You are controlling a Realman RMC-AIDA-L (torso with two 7-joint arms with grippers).
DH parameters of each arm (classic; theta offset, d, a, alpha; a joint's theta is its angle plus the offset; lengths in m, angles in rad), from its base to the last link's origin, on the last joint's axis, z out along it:
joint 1: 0 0.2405 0 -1.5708
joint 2: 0 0 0 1.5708
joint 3: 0 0.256 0 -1.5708
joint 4: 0 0 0 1.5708
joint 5: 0 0.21 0 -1.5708
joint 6: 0 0 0 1.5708
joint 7: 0 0.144 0 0
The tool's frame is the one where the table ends.
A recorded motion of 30 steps. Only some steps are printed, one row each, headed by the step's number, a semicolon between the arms.
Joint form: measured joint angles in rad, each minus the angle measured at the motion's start. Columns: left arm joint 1, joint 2, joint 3, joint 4, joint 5, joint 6, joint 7; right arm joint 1, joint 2, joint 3, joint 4, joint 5, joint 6, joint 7.
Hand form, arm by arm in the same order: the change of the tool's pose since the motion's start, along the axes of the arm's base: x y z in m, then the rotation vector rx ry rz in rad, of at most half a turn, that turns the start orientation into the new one. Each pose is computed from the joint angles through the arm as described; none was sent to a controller.
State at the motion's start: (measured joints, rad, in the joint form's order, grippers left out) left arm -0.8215 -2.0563 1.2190 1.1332 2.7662 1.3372 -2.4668; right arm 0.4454 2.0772 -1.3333 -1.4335 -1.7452 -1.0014 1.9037
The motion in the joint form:
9: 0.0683 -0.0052 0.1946 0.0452 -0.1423 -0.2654 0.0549; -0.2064 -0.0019 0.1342 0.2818 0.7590 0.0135 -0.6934
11: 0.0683 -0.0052 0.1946 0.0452 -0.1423 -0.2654 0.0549; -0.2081 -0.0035 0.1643 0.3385 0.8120 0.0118 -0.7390
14: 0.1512 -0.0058 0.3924 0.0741 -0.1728 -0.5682 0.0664; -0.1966 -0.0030 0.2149 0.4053 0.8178 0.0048 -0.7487
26: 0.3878 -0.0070 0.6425 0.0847 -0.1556 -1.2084 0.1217; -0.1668 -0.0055 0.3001 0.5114 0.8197 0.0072 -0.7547
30: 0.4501 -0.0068 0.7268 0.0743 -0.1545 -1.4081 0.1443; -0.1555 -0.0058 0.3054 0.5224 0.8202 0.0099 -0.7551
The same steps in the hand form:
9: 0.0271 0.0039 -0.0285 0.0480 -0.0611 -0.2507; 0.1017 -0.0162 0.0563 0.3910 0.3570 -0.0514
11: 0.0271 0.0039 -0.0285 0.0480 -0.0611 -0.2507; 0.1188 -0.0159 0.0617 0.4367 0.3819 -0.0956
14: 0.0396 0.0009 -0.0514 0.1457 -0.0762 -0.4521; 0.1374 -0.0144 0.0642 0.4596 0.3983 -0.1550
26: 0.0234 -0.0239 -0.0609 0.4455 -0.1233 -0.7307; 0.1647 -0.0105 0.0683 0.4956 0.4280 -0.2545
30: 0.0222 -0.0393 -0.0650 0.5273 -0.1452 -0.8176; 0.1642 -0.0079 0.0678 0.4951 0.4324 -0.2578

